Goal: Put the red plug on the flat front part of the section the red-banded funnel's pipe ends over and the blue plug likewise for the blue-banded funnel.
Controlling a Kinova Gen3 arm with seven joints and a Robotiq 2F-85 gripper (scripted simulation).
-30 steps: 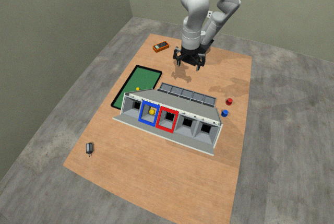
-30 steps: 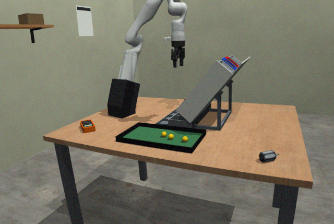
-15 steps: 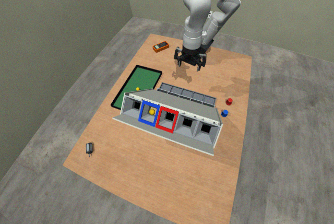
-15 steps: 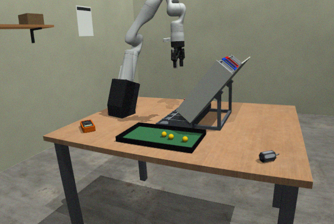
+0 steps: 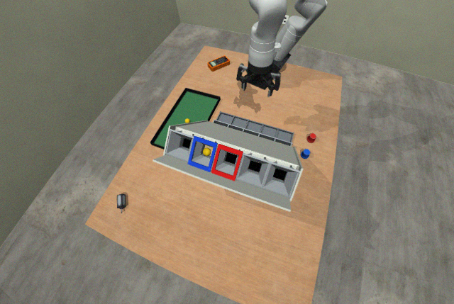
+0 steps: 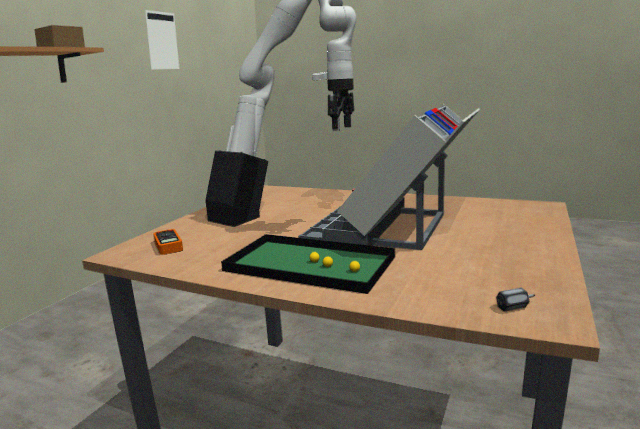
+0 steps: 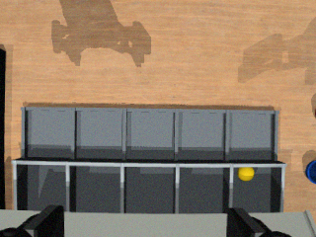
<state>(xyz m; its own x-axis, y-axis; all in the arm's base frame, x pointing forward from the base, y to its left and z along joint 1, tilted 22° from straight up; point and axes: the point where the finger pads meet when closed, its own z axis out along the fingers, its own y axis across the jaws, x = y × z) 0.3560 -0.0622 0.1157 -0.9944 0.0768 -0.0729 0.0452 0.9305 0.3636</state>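
Right now the green tray is 20 mm ahead of my hand, 330 mm to the right of it and 290 mm below it. Also, from my hand: orange meter (430 mm behind, 320 mm to the right, 280 mm below); then sloped grey cover (150 mm ahead, 90 mm below).
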